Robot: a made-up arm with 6 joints.
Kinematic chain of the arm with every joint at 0, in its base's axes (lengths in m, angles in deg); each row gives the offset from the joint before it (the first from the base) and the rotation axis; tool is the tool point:
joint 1: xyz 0 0 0.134 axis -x
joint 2: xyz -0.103 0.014 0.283 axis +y
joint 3: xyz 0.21 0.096 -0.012 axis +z
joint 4: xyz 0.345 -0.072 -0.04 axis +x
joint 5: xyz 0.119 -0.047 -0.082 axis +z
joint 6: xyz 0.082 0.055 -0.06 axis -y
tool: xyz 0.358 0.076 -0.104
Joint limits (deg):
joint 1: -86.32..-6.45
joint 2: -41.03..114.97
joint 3: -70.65..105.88
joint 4: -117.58..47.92
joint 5: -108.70..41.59
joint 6: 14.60..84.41
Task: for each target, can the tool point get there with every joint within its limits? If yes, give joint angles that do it. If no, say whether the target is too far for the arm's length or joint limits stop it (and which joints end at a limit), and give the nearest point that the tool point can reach.
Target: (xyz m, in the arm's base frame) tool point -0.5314 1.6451 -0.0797
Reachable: no: too far | nearest point -0.4058 1.0279 0.0512 | short by 0.643 m
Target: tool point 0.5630 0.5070 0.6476
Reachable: yes | joints -21.73 19.87 75.62 -24.30 -80.75 75.94
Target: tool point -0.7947 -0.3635 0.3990
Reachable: no: joint limits stop it (at a limit: joint 1, joint 2, joint 4, joint 5, joint 6) | nearest point -0.7130 -0.4487 0.3366 | short by 0.134 m
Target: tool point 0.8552 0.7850 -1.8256
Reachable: no: too far | nearest point 0.3415 0.3837 -0.6202 | short by 1.370 m
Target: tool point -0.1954 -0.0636 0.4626
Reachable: no: joint limits stop it (at a limit: joint 1, joint 3, joint 5, joint 6) | nearest point -0.1799 -0.0806 0.7162 | short by 0.255 m
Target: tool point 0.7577 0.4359 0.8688
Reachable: yes | joints -17.33 -20.46 74.42 -11.57 -76.92 27.19
